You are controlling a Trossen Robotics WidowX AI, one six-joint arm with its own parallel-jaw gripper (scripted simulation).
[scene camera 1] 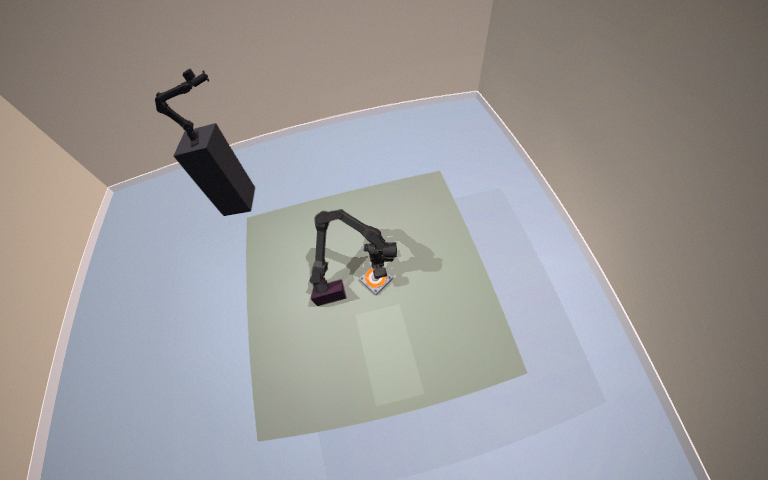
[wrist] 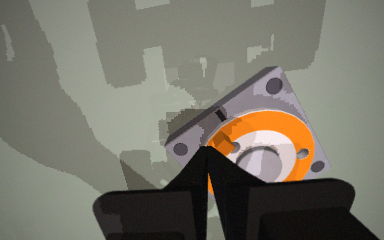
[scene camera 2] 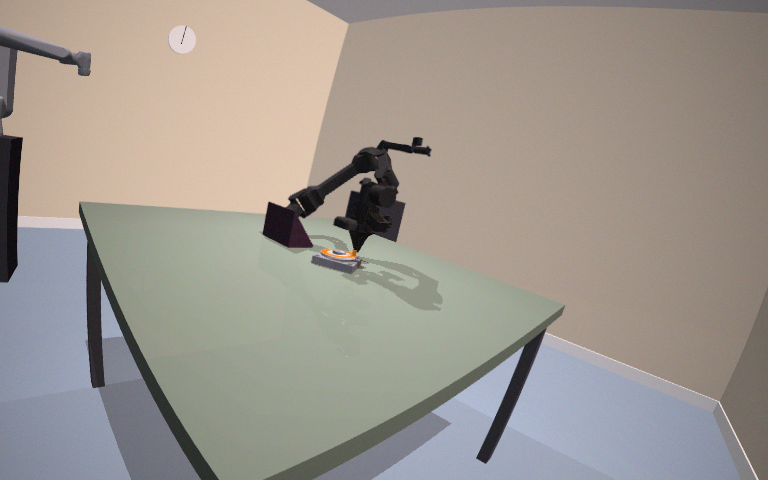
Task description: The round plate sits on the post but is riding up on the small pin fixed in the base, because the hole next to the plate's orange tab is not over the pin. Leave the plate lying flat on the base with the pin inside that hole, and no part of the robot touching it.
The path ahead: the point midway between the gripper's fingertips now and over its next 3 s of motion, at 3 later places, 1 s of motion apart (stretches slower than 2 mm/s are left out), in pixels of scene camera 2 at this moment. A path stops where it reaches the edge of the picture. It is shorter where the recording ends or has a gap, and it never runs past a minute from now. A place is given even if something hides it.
My gripper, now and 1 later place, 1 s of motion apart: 356,252; 358,241
